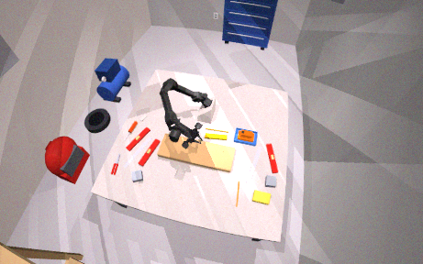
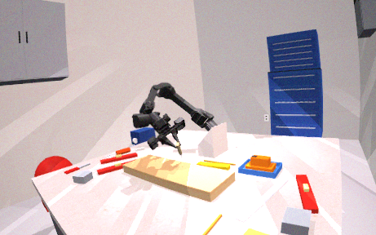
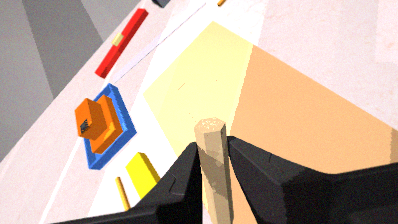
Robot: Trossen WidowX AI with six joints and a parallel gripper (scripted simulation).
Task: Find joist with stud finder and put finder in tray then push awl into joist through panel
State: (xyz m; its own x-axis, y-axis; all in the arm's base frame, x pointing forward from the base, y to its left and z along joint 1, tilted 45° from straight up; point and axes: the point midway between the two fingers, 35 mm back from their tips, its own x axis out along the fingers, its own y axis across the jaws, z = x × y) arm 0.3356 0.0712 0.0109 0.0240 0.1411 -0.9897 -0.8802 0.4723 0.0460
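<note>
The awl lies 30 mm behind my gripper tip, 30 mm to the right of it and 40 mm below it. Round my gripper tip: orange stud finder (220 mm behind, 250 mm to the left, 90 mm below); then blue tray (220 mm behind, 260 mm to the left, 130 mm below); then yellow bar (150 mm behind, 50 mm to the left, 130 mm below).
</note>
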